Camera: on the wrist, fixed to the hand. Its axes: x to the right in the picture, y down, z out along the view.
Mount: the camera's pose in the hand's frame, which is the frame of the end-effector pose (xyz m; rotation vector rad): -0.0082 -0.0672 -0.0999 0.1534 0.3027 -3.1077
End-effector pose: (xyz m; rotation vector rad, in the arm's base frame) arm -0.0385 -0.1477 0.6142 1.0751 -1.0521 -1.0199
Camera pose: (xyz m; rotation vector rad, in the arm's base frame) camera 0.0493 -0.1344 0.5325 -1.3334 -1.2519 1.3748
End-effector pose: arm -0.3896 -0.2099 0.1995 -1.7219 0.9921 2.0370
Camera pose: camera -0.2714 -0.2263 0.1817 -0.9101 -1.2097 -0.4807
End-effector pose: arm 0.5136 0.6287 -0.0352 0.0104 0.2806 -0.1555
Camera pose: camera 0.4680 0.5667 -0.1282 0.2475 -0.2926 2.9504
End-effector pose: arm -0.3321 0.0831 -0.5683 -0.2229 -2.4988 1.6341
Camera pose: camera -0.3067 0.1442 -0.4674 1.7841 -0.1064 -0.0813
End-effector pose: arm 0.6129 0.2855 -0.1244 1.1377 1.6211 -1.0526
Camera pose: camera 0.5320 0.3631 -0.0798 1.4046 -1.1609 1.0214
